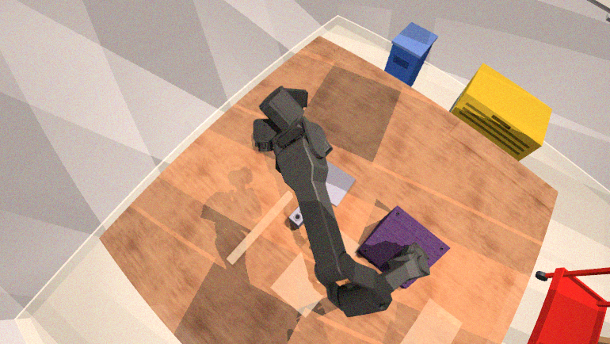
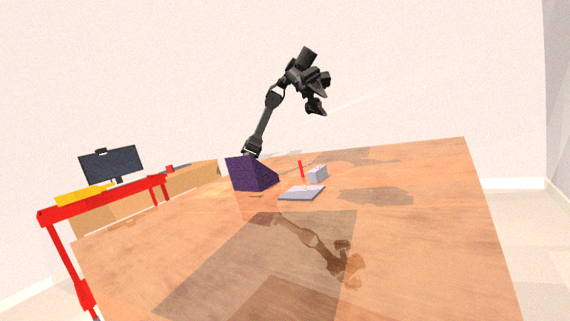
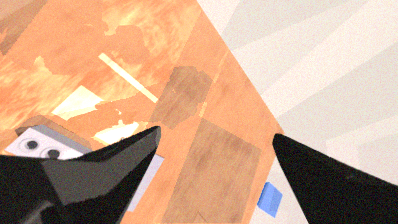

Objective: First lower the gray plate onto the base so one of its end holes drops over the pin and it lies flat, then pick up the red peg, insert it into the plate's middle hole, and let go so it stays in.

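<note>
My gripper tip is now 150 mm past the gray plate, 60 mm to the right of it and 240 mm above it. The rest, counted from my gripper tip: flat gray base 120 mm behind, 70 mm to the right, 270 mm below; then red peg 260 mm behind, 80 mm to the left, 240 mm below.
</note>
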